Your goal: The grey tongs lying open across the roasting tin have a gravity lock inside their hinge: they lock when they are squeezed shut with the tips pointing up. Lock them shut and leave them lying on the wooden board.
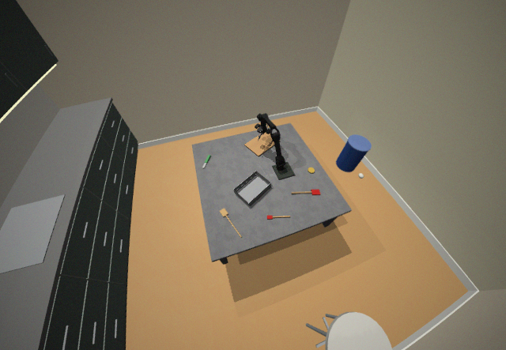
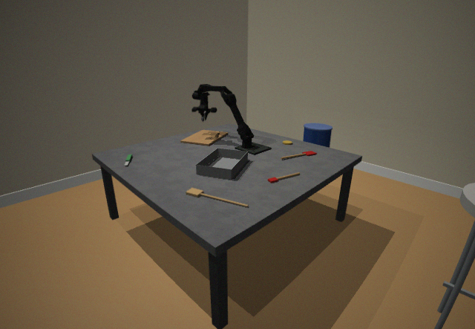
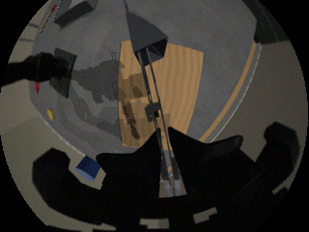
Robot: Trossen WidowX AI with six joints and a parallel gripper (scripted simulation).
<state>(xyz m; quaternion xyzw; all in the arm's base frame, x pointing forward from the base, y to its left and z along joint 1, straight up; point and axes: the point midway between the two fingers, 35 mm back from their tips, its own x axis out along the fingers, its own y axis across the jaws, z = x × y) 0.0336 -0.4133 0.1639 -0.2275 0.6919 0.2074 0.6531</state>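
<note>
The wooden board lies 13 cm below my gripper tip. Also, from my gripper tip: metal roasting tin 55 cm to the left, 32 cm ahead, 11 cm below.
</note>
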